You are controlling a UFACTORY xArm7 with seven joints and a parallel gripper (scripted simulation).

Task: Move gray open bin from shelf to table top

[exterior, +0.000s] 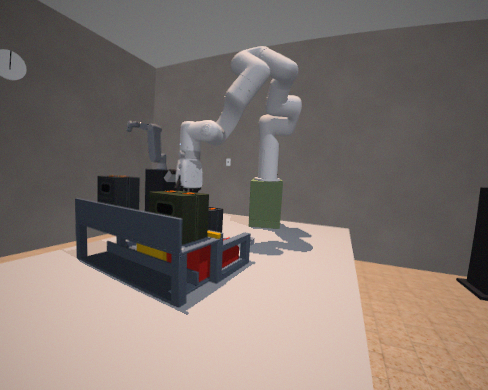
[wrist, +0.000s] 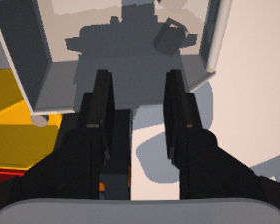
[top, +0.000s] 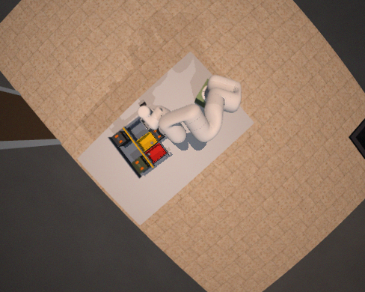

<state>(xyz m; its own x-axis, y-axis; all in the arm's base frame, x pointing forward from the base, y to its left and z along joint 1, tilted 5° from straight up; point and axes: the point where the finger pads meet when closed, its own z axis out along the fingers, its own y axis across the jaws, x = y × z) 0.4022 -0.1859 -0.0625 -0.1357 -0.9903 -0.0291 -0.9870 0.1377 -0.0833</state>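
Now: the gray open bin 10 mm ahead of my hand and 90 mm below it. From my hand the other things lie so: red bin (200 mm ahead, 200 mm to the left, 90 mm below); yellow bin (190 mm ahead, 90 mm to the left, 90 mm below).
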